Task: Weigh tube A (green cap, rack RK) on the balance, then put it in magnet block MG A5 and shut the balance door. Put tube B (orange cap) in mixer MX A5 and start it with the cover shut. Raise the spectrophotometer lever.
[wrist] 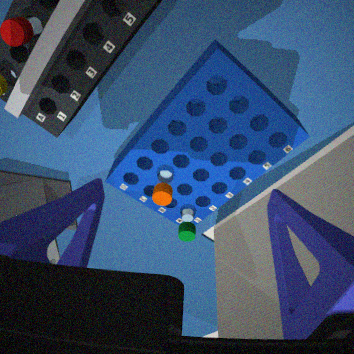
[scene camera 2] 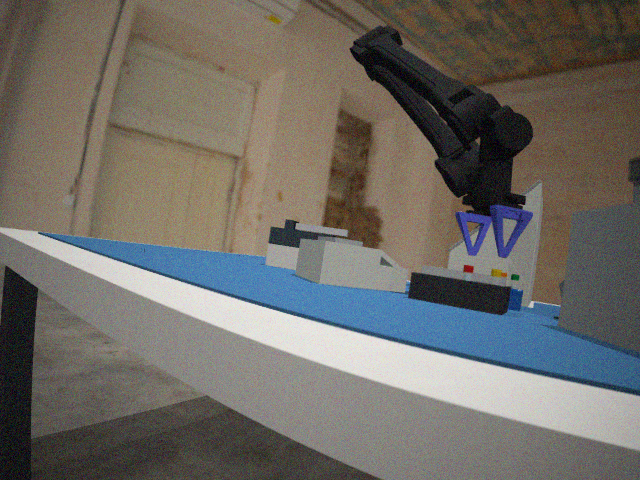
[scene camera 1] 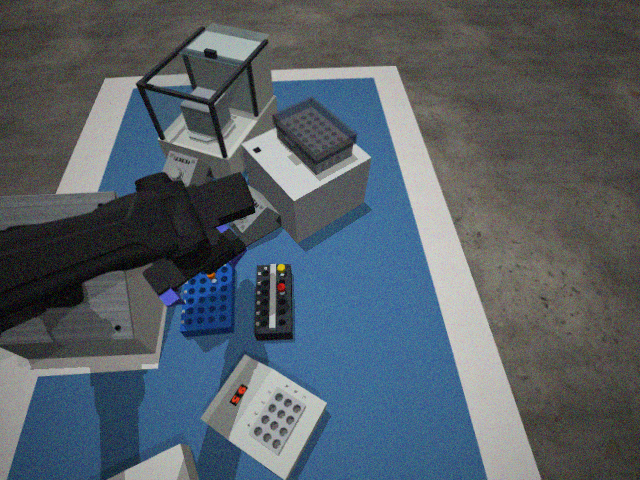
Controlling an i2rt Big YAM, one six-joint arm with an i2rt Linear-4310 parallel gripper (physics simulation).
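My gripper [scene camera 1: 204,276] [scene camera 2: 488,255] [wrist: 185,192] is open and empty, pointing down above the tube end of the blue rack RK [scene camera 1: 206,330] [wrist: 216,64]. Tube A's green cap [scene camera 2: 514,277] [wrist: 187,231] stands at the rack's corner; the arm hides it in scene camera 1. Tube B's orange cap [scene camera 1: 210,275] [scene camera 2: 504,274] [wrist: 162,194] stands close by in the rack. The black magnet block [scene camera 1: 273,334] [scene camera 2: 454,294] [wrist: 99,61] holds red-capped and yellow-capped tubes. The glass-sided balance [scene camera 1: 219,124] stands at the back. The white mixer [scene camera 1: 330,198] has a smoky cover [scene camera 1: 315,129] over its wells.
A large grey housing [scene camera 1: 147,322] [wrist: 250,300] stands close beside the rack. A small control box [scene camera 1: 261,224] lies between mixer and arm, another [scene camera 1: 180,165] before the balance. A white block with a red display [scene camera 1: 238,394] stands in front. Part of another white device [scene camera 1: 160,465] shows.
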